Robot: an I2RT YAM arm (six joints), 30 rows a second.
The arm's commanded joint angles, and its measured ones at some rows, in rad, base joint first. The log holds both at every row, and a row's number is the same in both.
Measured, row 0:
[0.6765, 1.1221, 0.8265, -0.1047, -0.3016, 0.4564]
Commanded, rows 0 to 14:
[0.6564, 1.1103, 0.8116, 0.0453, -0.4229, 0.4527]
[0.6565, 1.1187, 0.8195, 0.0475, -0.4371, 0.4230]
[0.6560, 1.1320, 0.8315, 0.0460, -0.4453, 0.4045]
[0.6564, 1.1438, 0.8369, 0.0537, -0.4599, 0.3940]
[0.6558, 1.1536, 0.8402, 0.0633, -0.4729, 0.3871]
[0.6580, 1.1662, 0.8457, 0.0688, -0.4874, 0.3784]
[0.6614, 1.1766, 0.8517, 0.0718, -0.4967, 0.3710]
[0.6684, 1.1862, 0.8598, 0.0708, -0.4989, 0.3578]
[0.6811, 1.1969, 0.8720, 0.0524, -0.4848, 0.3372]
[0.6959, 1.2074, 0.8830, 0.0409, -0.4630, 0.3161]
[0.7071, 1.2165, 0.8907, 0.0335, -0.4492, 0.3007]
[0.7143, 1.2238, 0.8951, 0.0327, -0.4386, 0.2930]
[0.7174, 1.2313, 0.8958, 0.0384, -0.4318, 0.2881]
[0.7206, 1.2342, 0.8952, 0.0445, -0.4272, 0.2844]
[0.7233, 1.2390, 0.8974, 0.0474, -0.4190, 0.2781]
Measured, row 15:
[0.7124, 1.2285, 0.8688, -0.0025, -0.4385, 0.3382]
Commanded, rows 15 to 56:
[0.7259, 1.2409, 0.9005, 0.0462, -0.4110, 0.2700]
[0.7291, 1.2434, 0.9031, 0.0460, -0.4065, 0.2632]
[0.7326, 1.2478, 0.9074, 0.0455, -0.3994, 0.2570]
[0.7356, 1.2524, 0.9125, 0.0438, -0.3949, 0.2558]
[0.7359, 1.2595, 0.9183, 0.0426, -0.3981, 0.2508]
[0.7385, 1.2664, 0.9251, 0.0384, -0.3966, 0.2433]
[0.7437, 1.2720, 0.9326, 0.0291, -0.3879, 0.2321]
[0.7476, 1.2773, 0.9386, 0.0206, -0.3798, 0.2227]
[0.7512, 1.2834, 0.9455, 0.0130, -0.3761, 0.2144]
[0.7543, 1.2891, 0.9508, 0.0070, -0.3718, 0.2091]
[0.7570, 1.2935, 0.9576, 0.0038, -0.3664, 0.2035]
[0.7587, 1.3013, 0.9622, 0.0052, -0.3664, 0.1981]
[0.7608, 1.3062, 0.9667, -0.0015, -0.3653, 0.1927]
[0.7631, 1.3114, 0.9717, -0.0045, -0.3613, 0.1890]
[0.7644, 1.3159, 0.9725, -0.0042, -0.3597, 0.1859]
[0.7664, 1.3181, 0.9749, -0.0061, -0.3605, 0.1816]
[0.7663, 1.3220, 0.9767, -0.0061, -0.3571, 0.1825]
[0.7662, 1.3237, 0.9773, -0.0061, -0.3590, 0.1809]
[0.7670, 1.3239, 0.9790, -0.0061, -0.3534, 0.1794]
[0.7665, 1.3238, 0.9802, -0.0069, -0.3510, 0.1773]
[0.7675, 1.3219, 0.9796, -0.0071, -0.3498, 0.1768]
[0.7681, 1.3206, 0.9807, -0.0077, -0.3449, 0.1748]
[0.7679, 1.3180, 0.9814, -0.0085, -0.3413, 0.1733]
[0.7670, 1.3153, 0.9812, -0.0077, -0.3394, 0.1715]
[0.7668, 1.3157, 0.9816, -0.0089, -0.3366, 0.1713]
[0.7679, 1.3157, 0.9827, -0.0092, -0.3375, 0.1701]
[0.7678, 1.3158, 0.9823, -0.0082, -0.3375, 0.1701]
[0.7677, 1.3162, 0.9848, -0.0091, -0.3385, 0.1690]
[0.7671, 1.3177, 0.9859, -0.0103, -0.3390, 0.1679]
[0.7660, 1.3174, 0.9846, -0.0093, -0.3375, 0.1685]
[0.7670, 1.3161, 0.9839, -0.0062, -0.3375, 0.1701]
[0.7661, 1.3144, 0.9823, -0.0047, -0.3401, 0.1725]
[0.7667, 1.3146, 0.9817, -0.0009, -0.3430, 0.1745]
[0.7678, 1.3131, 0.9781, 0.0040, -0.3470, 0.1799]
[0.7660, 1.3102, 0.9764, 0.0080, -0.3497, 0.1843]
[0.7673, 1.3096, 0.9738, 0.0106, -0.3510, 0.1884]
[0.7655, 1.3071, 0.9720, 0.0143, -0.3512, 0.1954]
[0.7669, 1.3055, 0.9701, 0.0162, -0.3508, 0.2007]
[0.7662, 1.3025, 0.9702, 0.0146, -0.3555, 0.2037]
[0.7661, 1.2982, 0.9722, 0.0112, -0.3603, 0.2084]
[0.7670, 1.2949, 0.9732, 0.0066, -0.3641, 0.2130]
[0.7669, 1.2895, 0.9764, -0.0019, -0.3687, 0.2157]
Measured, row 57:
[0.7685, 1.3155, 0.9565, -0.0284, -0.3584, 0.2016]
